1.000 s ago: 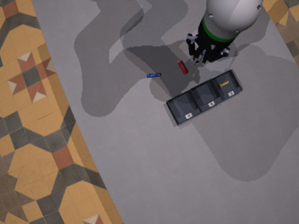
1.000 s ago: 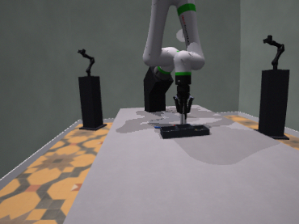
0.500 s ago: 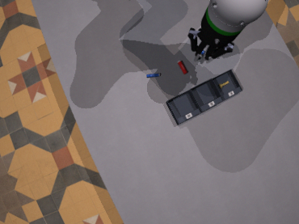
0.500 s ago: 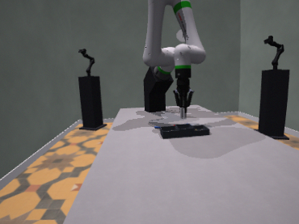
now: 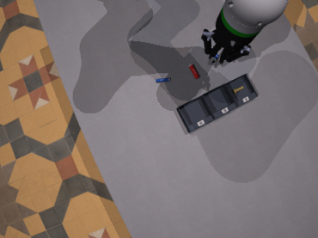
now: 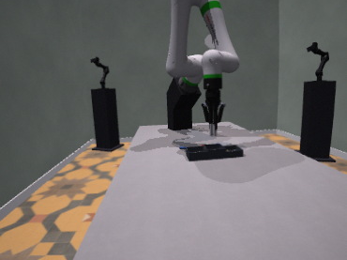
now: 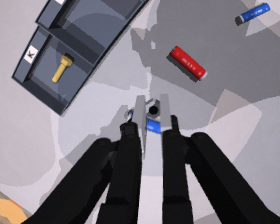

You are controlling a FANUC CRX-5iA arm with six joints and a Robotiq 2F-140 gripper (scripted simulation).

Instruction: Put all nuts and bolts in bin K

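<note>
The yellow bolt lies 90 mm below my hand, 80 mm to the left of it and 80 mm ahead of it. From my hand the other things lie so: red cylinder (90 mm below, 50 mm to the right, 10 mm ahead); then dark tray (120 mm ahead, 80 mm below, 20 mm to the left); then grey nut (30 mm below).
</note>
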